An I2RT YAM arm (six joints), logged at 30 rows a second.
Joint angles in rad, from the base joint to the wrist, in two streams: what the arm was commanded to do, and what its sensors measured. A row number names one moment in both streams.
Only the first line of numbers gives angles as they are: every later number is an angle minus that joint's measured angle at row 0.
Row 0, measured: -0.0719, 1.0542, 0.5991, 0.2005, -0.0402, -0.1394
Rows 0 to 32, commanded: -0.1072, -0.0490, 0.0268, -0.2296, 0.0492, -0.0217; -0.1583, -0.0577, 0.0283, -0.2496, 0.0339, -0.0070; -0.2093, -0.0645, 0.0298, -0.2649, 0.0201, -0.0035; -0.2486, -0.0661, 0.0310, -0.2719, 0.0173, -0.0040; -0.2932, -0.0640, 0.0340, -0.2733, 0.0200, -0.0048; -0.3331, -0.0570, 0.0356, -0.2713, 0.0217, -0.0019; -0.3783, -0.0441, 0.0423, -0.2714, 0.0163, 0.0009; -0.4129, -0.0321, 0.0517, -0.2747, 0.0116, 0.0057; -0.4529, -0.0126, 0.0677, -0.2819, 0.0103, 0.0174; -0.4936, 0.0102, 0.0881, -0.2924, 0.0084, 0.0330; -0.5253, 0.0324, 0.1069, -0.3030, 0.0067, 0.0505; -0.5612, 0.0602, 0.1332, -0.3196, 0.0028, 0.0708; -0.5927, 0.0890, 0.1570, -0.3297, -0.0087, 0.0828; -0.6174, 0.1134, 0.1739, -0.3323, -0.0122, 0.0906; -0.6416, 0.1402, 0.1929, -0.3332, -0.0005, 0.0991; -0.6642, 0.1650, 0.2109, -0.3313, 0.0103, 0.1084; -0.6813, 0.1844, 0.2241, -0.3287, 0.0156, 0.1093; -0.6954, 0.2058, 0.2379, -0.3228, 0.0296, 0.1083; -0.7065, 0.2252, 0.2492, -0.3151, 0.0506, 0.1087; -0.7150, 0.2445, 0.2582, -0.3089, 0.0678, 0.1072; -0.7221, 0.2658, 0.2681, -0.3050, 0.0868, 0.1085; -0.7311, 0.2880, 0.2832, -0.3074, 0.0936, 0.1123; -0.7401, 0.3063, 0.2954, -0.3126, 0.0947, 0.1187; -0.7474, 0.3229, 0.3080, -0.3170, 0.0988, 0.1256; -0.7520, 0.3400, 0.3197, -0.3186, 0.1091, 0.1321; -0.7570, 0.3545, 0.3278, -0.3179, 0.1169, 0.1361; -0.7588, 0.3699, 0.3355, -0.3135, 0.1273, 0.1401; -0.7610, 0.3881, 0.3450, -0.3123, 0.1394, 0.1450; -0.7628, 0.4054, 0.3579, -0.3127, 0.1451, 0.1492; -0.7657, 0.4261, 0.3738, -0.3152, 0.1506, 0.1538; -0.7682, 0.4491, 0.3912, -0.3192, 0.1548, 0.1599; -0.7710, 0.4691, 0.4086, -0.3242, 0.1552, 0.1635; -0.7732, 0.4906, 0.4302, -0.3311, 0.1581, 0.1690
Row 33, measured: -0.7645, 0.4521, 0.3582, -0.3167, 0.1277, 0.1308
